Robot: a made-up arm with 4 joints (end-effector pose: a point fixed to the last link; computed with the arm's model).
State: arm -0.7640 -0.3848 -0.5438 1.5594
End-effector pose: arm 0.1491 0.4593 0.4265 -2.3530 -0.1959 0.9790
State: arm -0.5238 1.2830 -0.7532 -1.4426
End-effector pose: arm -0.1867 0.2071 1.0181 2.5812 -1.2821 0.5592
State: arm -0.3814 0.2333 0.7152 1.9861
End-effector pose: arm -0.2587 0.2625 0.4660 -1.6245 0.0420 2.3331
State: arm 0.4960 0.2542 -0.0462 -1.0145
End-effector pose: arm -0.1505 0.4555 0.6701 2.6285 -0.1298 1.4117
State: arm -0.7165 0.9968 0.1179 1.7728
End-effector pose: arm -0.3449 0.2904 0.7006 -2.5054 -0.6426 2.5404
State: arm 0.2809 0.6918 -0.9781 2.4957
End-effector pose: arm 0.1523 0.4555 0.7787 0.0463 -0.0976 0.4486
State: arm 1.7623 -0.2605 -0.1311 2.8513
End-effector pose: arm -0.2519 0.4174 0.7426 1.5189 0.2516 2.0004
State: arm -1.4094 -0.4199 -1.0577 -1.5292
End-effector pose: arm 0.2392 0.4377 0.7463 0.4527 -1.0621 0.9529
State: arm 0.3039 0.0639 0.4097 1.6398
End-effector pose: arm -0.2832 0.3402 0.5902 -1.2314 -0.1334 1.9430
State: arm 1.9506 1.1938 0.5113 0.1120
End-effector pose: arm 0.2540 0.2886 0.7520 -1.4871 -0.0904 0.5199
